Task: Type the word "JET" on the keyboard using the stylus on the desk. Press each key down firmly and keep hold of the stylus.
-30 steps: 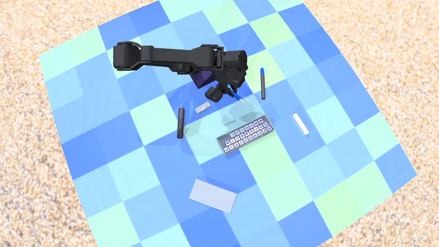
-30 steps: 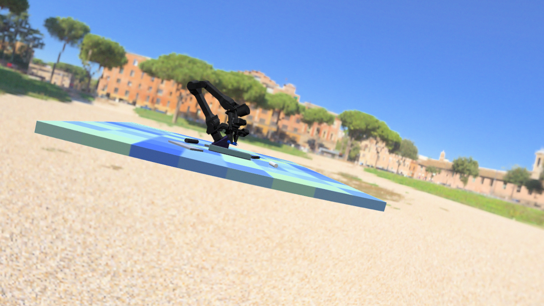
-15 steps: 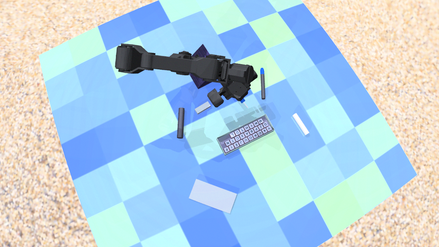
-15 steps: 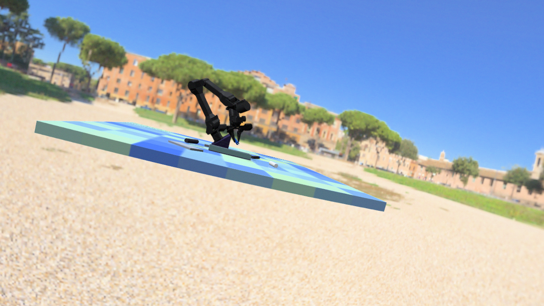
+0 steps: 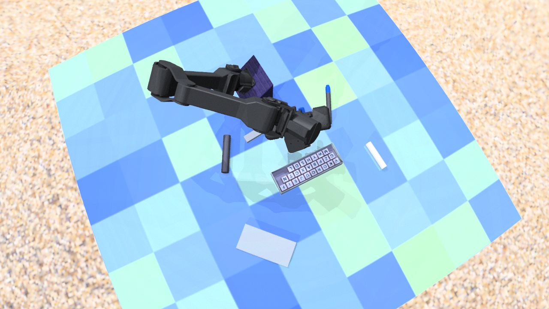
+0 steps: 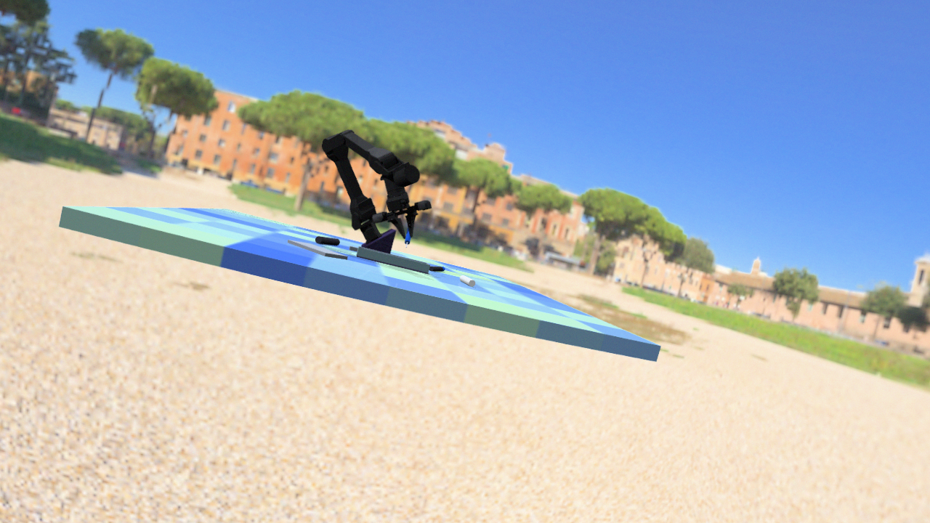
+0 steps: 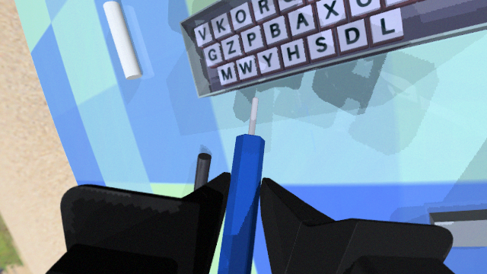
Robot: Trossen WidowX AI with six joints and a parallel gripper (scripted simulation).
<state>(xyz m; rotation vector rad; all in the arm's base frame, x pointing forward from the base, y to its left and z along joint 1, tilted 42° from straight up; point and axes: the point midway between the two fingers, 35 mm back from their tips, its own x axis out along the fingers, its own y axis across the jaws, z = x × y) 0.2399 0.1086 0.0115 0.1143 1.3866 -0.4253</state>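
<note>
The stylus lies 1 cm below my gripper tip and 1 cm ahead of it. Round my gripper tip: pen with blue cap: 14 cm to the left, 9 cm behind, 8 cm below; then white cylinder: 18 cm to the left, 16 cm ahead, 8 cm below; then small grey block: 14 cm to the right, 8 cm below, 8 cm behind.
</note>
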